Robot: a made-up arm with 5 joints.
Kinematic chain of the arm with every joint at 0, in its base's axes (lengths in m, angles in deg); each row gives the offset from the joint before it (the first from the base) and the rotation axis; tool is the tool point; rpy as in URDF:
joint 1: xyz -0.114 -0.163 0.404 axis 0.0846 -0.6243 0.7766
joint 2: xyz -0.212 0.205 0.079 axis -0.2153 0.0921 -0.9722
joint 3: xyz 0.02 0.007 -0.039 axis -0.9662 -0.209 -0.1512
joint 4: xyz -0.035 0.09 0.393 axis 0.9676 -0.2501 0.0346
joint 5: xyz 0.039 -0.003 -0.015 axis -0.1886 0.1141 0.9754
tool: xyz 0.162 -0.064 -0.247 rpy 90 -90 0
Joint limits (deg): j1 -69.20..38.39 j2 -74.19..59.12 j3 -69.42..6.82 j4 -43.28..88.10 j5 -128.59..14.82
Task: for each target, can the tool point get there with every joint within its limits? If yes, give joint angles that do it. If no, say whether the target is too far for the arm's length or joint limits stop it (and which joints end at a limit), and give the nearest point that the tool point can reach.
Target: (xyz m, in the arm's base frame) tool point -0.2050 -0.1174 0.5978
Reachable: yes | joints -20.37 19.39 -20.39 -21.01 -41.45
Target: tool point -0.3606 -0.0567 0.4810
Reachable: yes | joints 23.44 48.88 -15.74 12.74 -100.28
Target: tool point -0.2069 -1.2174 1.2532
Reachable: no: too far | nearest point -0.3110 -0.4002 0.8131 | short by 0.934 m
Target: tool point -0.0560 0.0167 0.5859
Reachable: yes | joints -26.21 39.65 -46.19 39.71 -73.61
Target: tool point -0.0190 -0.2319 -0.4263
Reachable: no: joint limits stop it (at a limit: joint 1, joint 3, joint 4) | nearest point 0.0612 -0.0817 0.1919 | short by 0.641 m
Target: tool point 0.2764 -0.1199 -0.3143
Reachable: no: joint limits stop it (at a limit: joint 1, joint 2, joint 3, joint 4) | nearest point 0.1005 -0.0476 0.1887 | short by 0.538 m
